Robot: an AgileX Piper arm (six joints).
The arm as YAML. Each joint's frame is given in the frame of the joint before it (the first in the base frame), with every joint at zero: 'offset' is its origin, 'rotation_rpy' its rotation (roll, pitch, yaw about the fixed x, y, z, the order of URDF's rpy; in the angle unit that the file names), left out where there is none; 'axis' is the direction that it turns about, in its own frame. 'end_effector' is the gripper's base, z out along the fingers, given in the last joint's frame.
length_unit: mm
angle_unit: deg
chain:
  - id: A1
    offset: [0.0, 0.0, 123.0]
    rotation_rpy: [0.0, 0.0, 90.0]
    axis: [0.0, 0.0, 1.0]
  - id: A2
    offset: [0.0, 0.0, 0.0]
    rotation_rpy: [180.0, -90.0, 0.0]
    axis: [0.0, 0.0, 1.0]
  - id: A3
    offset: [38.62, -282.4, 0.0]
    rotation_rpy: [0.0, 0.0, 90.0]
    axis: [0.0, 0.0, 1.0]
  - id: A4
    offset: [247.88, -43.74, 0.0]
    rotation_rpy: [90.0, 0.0, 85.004]
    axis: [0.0, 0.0, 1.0]
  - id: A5
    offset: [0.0, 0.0, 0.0]
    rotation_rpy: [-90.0, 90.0, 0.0]
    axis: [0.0, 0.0, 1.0]
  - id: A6
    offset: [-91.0, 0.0, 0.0]
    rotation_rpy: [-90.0, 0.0, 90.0]
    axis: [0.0, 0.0, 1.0]
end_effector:
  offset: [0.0, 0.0, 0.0]
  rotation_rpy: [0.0, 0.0, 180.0]
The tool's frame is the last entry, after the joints.
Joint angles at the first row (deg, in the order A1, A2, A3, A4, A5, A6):
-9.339 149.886 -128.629 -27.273 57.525 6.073
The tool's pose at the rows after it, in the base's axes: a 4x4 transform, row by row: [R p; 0 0 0 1], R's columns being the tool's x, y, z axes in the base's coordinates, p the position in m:
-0.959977 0.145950 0.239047 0.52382; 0.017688 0.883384 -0.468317 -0.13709; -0.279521 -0.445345 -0.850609 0.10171; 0 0 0 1
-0.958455 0.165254 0.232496 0.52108; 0.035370 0.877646 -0.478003 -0.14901; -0.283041 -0.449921 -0.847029 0.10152; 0 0 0 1
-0.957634 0.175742 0.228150 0.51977; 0.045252 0.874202 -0.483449 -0.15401; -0.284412 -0.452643 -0.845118 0.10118; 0 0 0 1
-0.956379 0.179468 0.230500 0.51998; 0.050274 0.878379 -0.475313 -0.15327; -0.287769 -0.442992 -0.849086 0.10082; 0 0 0 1
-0.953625 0.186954 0.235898 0.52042; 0.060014 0.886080 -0.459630 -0.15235; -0.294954 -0.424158 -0.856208 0.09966; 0 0 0 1
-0.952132 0.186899 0.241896 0.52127; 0.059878 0.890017 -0.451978 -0.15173; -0.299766 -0.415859 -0.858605 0.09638; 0 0 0 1
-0.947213 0.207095 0.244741 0.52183; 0.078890 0.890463 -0.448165 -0.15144; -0.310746 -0.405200 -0.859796 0.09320; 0 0 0 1
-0.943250 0.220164 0.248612 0.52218; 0.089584 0.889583 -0.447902 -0.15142; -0.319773 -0.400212 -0.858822 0.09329; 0 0 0 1
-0.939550 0.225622 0.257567 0.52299; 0.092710 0.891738 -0.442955 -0.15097; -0.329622 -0.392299 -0.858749 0.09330; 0 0 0 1
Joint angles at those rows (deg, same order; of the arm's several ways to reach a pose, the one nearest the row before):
-10.657 150.229 -128.628 -29.908 56.551 7.449
-11.918 150.287 -128.629 -30.309 56.264 7.620
-12.433 150.345 -128.630 -30.596 56.207 7.907
-12.433 150.344 -128.627 -29.966 56.091 7.908
-12.490 150.403 -128.630 -28.763 55.749 7.907
-12.491 150.744 -128.627 -28.304 55.118 7.907
-12.490 151.090 -128.632 -28.132 54.662 9.224
-12.490 151.090 -128.631 -28.132 54.432 10.026
-12.491 151.088 -128.628 -27.789 53.915 10.256

